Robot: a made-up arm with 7 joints. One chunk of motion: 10 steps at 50 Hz.
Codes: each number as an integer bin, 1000 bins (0 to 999) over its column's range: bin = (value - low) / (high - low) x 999, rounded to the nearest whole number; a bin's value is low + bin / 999 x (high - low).
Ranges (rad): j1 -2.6..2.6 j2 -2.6..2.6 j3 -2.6..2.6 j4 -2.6..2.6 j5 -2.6..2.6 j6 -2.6..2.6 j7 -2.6..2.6
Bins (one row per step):
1: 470 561 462 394 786 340 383
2: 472 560 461 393 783 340 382
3: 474 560 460 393 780 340 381
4: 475 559 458 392 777 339 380
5: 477 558 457 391 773 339 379
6: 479 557 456 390 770 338 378
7: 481 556 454 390 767 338 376
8: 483 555 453 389 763 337 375
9: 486 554 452 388 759 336 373
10: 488 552 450 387 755 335 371
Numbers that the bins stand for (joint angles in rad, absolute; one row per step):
1: -0.1536 0.3201 -0.1952 -0.5491 1.4913 -0.8302 -0.6064
2: -0.1431 0.3149 -0.2004 -0.5544 1.4757 -0.8302 -0.6116
3: -0.1327 0.3149 -0.2056 -0.5544 1.4601 -0.8302 -0.6168
4: -0.1275 0.3097 -0.2160 -0.5596 1.4444 -0.8354 -0.6220
5: -0.1171 0.3045 -0.2212 -0.5648 1.4236 -0.8354 -0.6272
6: -0.1067 0.2993 -0.2264 -0.5700 1.4080 -0.8406 -0.6324
7: -0.0963 0.2941 -0.2368 -0.5700 1.3924 -0.8406 -0.6428
8: -0.0859 0.2889 -0.2420 -0.5752 1.3716 -0.8458 -0.6480
9: -0.0703 0.2837 -0.2472 -0.5804 1.3508 -0.8511 -0.6585
10: -0.0599 0.2733 -0.2577 -0.5856 1.3299 -0.8563 -0.6689

